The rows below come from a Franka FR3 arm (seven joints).
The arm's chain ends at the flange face. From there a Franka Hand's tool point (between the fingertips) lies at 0.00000 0.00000 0.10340 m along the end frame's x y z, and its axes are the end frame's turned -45 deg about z.
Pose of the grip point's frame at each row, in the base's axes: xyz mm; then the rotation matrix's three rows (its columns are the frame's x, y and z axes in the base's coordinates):
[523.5 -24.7 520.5], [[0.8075 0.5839 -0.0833], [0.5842 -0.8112 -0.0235], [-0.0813 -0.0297 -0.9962]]
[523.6 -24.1 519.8], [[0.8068 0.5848 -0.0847], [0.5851 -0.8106 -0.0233], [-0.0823 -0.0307 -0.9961]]
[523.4 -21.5 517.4], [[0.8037 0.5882 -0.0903], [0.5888 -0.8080 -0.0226], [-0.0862 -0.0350 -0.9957]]
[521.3 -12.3 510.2], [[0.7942 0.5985 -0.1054], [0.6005 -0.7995 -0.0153], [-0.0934 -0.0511 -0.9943]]
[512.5 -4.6 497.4], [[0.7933 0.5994 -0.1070], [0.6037 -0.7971 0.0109], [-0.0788 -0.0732 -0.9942]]
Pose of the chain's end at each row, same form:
[532.1 -22.3 623.5], [[0.9839 -0.1581 -0.0833], [-0.1605 -0.9867 -0.0235], [-0.0785 0.0365 -0.9962]]
[532.4 -21.7 622.8], [[0.9840 -0.1570 -0.0847], [-0.1595 -0.9869 -0.0233], [-0.0799 0.0365 -0.9961]]
[532.7 -19.2 620.4], [[0.9842 -0.1524 -0.0903], [-0.1550 -0.9877 -0.0226], [-0.0857 0.0362 -0.9957]]
[532.2 -10.7 613.0], [[0.9848 -0.1384 -0.1054], [-0.1407 -0.9899 -0.0153], [-0.1022 0.0299 -0.9943]]
[523.6 -5.7 600.2], [[0.9848 -0.1371 -0.1070], [-0.1368 -0.9905 0.0109], [-0.1075 0.0040 -0.9942]]

